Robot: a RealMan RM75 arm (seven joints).
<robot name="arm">
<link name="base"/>
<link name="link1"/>
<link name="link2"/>
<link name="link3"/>
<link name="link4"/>
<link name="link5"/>
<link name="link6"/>
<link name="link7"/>
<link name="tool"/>
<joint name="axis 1" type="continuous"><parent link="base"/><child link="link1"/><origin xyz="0 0 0.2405" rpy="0 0 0"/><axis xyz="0 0 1"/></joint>
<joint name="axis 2" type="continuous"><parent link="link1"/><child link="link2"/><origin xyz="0 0 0" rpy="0 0 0"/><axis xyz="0 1 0"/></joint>
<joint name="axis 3" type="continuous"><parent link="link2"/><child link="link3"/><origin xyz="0 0 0.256" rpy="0 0 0"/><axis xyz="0 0 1"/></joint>
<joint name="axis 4" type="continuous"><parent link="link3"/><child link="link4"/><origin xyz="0 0 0" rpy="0 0 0"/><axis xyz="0 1 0"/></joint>
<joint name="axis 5" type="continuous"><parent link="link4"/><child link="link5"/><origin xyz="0 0 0.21" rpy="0 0 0"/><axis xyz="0 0 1"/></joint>
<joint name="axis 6" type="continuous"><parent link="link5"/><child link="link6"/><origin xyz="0 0 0" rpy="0 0 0"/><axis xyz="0 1 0"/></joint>
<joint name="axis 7" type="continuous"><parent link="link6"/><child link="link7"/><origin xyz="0 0 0.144" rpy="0 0 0"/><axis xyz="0 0 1"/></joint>
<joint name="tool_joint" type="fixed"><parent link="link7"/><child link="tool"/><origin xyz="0 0 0" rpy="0 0 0"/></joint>
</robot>
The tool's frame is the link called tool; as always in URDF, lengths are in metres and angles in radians. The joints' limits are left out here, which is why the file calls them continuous.
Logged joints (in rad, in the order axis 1, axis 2, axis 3, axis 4, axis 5, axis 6, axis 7), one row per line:
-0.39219 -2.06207 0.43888 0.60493 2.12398 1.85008 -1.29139
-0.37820 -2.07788 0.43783 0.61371 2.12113 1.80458 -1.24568
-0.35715 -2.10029 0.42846 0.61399 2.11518 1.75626 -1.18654
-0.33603 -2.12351 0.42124 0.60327 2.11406 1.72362 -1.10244
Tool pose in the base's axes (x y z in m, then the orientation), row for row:
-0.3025 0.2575 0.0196 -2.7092 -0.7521 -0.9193
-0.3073 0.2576 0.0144 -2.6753 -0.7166 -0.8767
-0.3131 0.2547 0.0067 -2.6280 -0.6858 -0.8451
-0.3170 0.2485 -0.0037 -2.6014 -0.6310 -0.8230
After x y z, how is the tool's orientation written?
As a rotation vector, in radians.
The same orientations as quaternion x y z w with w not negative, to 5 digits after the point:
-0.91200 -0.25318 -0.30946 0.09160
-0.91448 -0.24495 -0.29968 0.11799
-0.91373 -0.23844 -0.29383 0.14803
-0.91543 -0.22205 -0.28961 0.16972

